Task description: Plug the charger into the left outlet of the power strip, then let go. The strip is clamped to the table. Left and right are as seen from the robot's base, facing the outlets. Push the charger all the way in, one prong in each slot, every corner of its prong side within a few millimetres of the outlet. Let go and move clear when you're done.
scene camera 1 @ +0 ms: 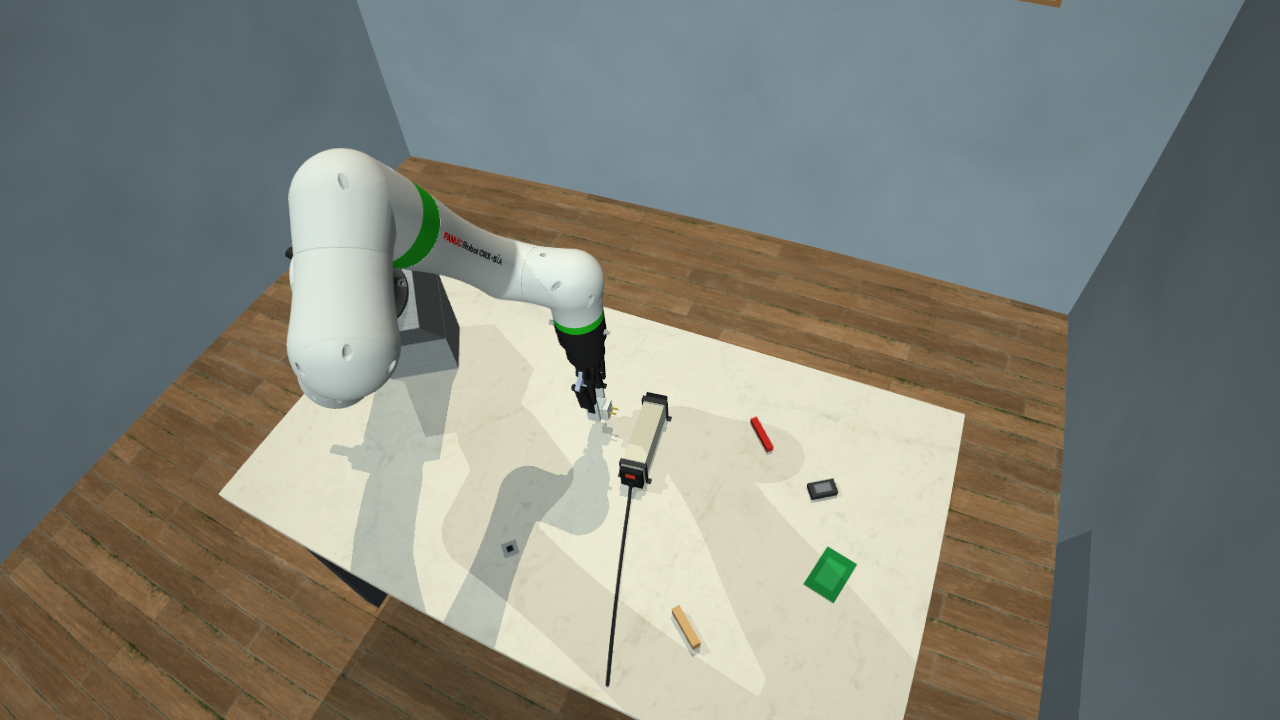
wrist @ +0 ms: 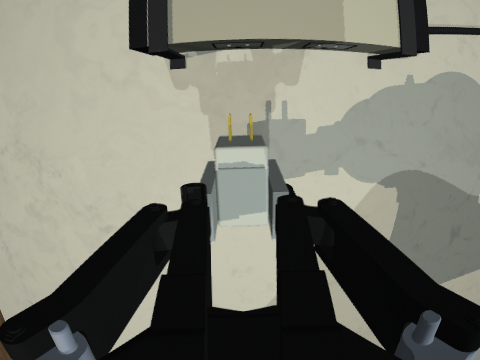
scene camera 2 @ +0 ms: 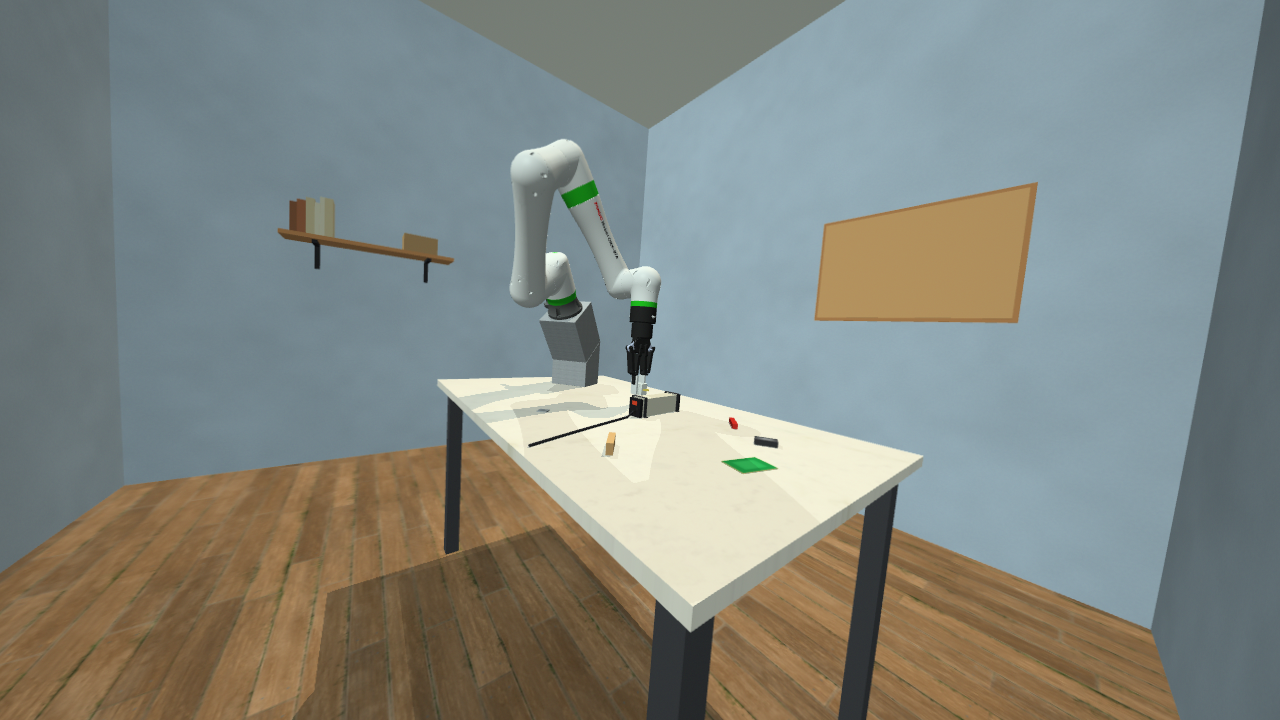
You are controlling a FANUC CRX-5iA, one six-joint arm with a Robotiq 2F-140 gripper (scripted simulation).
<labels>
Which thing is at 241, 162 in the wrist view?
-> A white charger.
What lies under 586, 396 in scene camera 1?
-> The gripper.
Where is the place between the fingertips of the gripper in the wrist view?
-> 242, 179
</labels>
